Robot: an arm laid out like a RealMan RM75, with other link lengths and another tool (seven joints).
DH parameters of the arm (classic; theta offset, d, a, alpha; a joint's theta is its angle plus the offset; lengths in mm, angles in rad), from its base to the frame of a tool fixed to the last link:
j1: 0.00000 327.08 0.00 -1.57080
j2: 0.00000 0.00 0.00 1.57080
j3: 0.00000 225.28 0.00 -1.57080
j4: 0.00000 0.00 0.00 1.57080
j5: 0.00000 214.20 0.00 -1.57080
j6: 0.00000 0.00 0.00 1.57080
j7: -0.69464 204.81 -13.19 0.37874
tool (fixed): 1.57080 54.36 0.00 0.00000
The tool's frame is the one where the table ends.
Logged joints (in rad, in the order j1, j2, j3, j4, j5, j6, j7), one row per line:
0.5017 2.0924 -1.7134 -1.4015 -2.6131 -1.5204 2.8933
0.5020 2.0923 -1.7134 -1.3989 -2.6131 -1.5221 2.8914
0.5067 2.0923 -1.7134 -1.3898 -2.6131 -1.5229 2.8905
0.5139 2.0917 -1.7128 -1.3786 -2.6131 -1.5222 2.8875
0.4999 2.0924 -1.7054 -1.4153 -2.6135 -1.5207 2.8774
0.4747 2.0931 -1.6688 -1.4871 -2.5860 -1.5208 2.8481
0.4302 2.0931 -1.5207 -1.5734 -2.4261 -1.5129 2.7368
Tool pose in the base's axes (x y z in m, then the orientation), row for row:
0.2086 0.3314 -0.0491 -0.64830 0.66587 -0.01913 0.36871
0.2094 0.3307 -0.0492 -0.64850 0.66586 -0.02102 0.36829
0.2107 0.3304 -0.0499 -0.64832 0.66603 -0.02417 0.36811
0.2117 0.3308 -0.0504 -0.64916 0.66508 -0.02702 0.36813
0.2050 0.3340 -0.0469 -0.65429 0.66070 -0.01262 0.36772
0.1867 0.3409 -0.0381 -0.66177 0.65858 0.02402 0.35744
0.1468 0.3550 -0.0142 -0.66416 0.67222 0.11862 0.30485
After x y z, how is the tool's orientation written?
As a quaternion, x y z w.
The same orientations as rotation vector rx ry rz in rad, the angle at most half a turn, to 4 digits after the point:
-1.6643 1.7094 -0.0491
-1.6652 1.7098 -0.0540
-1.6649 1.7103 -0.0621
-1.6670 1.7079 -0.0694
-1.6805 1.6970 -0.0324
-1.7081 1.6998 0.0620
-1.7588 1.7801 0.3141

